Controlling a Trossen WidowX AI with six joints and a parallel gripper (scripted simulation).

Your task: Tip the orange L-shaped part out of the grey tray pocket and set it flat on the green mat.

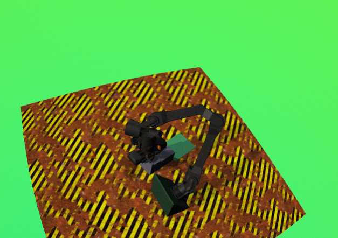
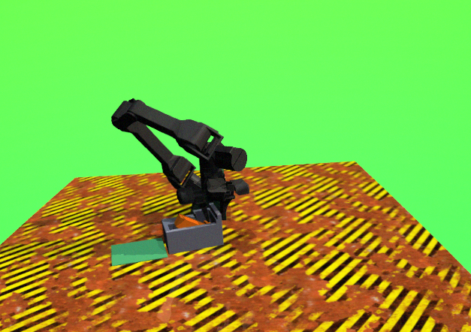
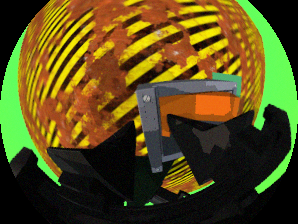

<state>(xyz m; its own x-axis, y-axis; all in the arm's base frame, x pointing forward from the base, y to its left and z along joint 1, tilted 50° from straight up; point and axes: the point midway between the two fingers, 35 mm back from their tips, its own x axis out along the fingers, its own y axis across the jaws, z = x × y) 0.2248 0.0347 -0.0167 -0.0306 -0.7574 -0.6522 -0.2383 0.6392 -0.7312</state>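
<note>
The orange L-shaped part is 40 mm to the right of my gripper tip, 10 mm below it and 10 mm ahead of it. From my gripper tip the other things lie so: green mat: 220 mm to the right, 70 mm below, 50 mm ahead.
</note>
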